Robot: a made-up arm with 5 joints.
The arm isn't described. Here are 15 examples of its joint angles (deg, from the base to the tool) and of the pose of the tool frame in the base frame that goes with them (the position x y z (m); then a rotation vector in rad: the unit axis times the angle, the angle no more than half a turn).
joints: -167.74 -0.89 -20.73 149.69 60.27
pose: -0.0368 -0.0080 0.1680 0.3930 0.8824 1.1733
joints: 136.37 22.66 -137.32 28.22 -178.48
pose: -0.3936 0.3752 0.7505 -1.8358 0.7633 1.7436
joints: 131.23 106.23 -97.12 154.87 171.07
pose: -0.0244 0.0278 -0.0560 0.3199 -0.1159 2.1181
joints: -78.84 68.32 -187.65 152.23 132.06
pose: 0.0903 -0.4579 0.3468 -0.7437 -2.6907 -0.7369
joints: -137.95 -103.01 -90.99 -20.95 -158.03
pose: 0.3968 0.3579 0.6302 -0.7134 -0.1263 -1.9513
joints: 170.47 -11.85 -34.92 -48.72 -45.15
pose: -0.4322 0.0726 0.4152 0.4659 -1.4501 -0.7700
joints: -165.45 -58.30 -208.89 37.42 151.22
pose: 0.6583 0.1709 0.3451 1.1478 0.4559 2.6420
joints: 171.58 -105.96 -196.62 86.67 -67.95
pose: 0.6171 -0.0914 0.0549 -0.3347 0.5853 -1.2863
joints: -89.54 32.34 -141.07 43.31 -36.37
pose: 0.0050 -0.6184 0.6362 1.8347 -0.9182 0.5991
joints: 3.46 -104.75 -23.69 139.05 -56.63
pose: 0.1168 0.0071 0.3563 -2.6387 -1.5262 0.2531
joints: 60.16 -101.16 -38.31 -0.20 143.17
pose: -0.0105 -0.0182 0.7696 -0.5307 0.4696 0.3901
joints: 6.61 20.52 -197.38 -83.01 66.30
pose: -0.1279 -0.0148 0.6877 1.3732 -0.7879 -1.5211
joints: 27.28 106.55 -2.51 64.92 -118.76
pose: -0.2893 -0.1492 0.3143 -0.0623 -0.2039 1.5398
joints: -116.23 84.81 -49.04 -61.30 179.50
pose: -0.1003 -0.2036 -0.1591 2.4190 1.5195 -0.5510
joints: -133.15 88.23 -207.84 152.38 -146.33
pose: -0.3195 -0.3408 0.2816 -2.6897 -0.3107 -0.6075
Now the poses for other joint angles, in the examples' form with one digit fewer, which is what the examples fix.
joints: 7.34 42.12 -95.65 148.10 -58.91
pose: 0.311 0.040 0.136 -1.493 -0.975 1.739
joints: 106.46 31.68 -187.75 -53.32 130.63
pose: -0.006 0.019 0.828 0.523 -0.112 0.974
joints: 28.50 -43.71 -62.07 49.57 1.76
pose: 0.348 0.189 0.611 -2.503 -0.595 -1.327
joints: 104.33 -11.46 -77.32 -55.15 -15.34
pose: -0.083 0.324 0.723 -0.351 -0.604 -1.531
